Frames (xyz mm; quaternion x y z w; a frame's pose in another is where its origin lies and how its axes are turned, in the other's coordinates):
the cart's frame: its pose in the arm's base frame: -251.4 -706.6 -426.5 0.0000 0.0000 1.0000 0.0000
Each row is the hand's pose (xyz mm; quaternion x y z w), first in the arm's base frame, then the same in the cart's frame.
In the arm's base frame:
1: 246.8 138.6 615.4 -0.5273 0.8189 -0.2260 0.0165
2: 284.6 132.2 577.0 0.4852 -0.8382 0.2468 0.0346
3: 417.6 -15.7 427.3 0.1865 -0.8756 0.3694 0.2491
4: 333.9 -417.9 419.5 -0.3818 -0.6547 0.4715 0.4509
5: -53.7 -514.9 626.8 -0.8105 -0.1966 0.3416 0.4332
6: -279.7 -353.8 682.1 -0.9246 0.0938 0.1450 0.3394
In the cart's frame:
1: -498.2 -845.2 1041.9 -0.8189 -0.5273 0.0165 0.2260
2: -536.0 -838.8 1003.5 -0.8382 -0.4852 -0.0346 0.2468
3: -669.0 -690.9 853.8 -0.8756 -0.1865 -0.2491 0.3694
4: -585.3 -288.7 846.0 -0.6547 0.3818 -0.4509 0.4715
5: -197.7 -191.7 1053.3 -0.1966 0.8105 -0.4332 0.3416
6: 28.3 -352.8 1108.6 0.0938 0.9246 -0.3394 0.1450

